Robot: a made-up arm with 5 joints.
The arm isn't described. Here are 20 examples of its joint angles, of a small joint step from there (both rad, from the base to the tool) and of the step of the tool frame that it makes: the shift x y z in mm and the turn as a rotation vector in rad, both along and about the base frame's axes.
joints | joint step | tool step
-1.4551 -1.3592 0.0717 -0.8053 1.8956 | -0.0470 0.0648 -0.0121 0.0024 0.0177 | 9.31 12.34 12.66 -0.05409 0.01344 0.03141
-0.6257 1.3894 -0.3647 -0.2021 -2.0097 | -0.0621 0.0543 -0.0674 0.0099 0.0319 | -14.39 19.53 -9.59 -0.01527 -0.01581 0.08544
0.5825 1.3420 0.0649 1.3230 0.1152 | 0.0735 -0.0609 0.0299 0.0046 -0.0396 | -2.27 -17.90 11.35 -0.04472 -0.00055 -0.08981
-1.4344 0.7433 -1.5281 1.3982 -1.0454 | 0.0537 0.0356 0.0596 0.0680 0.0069 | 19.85 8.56 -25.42 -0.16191 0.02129 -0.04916
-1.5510 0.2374 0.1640 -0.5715 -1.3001 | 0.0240 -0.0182 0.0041 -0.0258 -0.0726 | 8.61 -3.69 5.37 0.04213 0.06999 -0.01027
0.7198 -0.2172 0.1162 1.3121 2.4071 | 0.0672 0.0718 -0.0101 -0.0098 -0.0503 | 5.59 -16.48 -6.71 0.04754 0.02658 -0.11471
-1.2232 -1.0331 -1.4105 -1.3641 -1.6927 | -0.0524 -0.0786 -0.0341 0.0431 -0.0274 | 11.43 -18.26 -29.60 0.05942 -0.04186 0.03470
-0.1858 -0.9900 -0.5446 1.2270 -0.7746 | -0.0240 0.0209 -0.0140 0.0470 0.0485 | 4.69 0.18 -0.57 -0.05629 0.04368 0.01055
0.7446 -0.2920 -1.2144 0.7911 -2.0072 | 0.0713 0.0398 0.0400 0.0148 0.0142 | 16.52 -20.21 -2.98 0.05864 0.07510 -0.08005
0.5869 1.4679 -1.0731 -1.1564 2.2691 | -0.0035 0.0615 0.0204 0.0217 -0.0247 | 1.16 1.78 -30.99 0.07284 0.07601 0.01960
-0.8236 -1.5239 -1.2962 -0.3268 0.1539 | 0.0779 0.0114 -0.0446 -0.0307 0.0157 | -16.85 25.61 -6.56 0.05627 -0.03414 -0.07729
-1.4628 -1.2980 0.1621 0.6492 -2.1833 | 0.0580 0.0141 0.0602 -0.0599 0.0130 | -1.82 12.79 -0.87 -0.01584 -0.00946 -0.06400
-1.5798 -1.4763 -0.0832 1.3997 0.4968 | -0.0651 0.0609 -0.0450 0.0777 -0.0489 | 7.56 1.00 6.51 -0.09554 0.04469 0.07056
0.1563 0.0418 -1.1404 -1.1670 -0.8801 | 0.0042 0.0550 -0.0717 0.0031 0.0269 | 8.91 -0.93 -2.17 0.01500 -0.01617 -0.02475
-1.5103 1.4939 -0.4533 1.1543 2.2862 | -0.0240 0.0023 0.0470 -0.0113 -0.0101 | -6.62 -7.69 -1.82 -0.03825 -0.00421 0.01591
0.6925 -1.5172 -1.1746 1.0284 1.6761 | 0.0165 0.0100 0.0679 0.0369 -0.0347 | 13.64 -4.52 9.23 0.07308 0.08852 0.01822
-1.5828 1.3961 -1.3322 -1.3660 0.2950 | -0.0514 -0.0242 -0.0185 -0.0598 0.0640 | -19.37 -12.24 11.53 0.10290 -0.00994 -0.01117
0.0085 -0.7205 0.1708 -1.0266 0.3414 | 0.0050 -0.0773 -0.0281 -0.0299 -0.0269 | -33.04 0.28 -1.46 -0.00346 -0.13526 0.02186
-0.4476 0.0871 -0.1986 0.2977 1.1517 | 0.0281 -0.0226 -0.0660 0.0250 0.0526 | -0.80 -9.31 15.44 -0.02046 -0.07954 -0.01999
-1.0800 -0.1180 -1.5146 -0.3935 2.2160 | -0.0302 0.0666 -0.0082 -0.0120 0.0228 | 11.34 20.67 1.68 -0.03687 0.02974 0.00949
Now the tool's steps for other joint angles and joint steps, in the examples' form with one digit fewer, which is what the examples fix.
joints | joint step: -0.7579 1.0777 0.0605 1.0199 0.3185 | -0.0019 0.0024 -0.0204 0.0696 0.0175
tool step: -1.7 -0.8 3.3 -0.0282 0.0444 0.0162
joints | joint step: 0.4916 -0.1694 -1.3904 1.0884 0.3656 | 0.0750 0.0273 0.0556 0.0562 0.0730
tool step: 20.8 -18.3 -10.1 0.0121 0.1540 -0.1034
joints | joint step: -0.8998 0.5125 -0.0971 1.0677 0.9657 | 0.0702 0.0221 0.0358 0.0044 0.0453
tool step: 15.2 -11.8 -9.5 -0.0491 0.0385 -0.0249
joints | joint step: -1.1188 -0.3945 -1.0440 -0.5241 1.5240 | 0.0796 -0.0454 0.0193 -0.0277 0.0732
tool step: -7.5 -8.0 -3.4 0.0615 0.0008 -0.1465
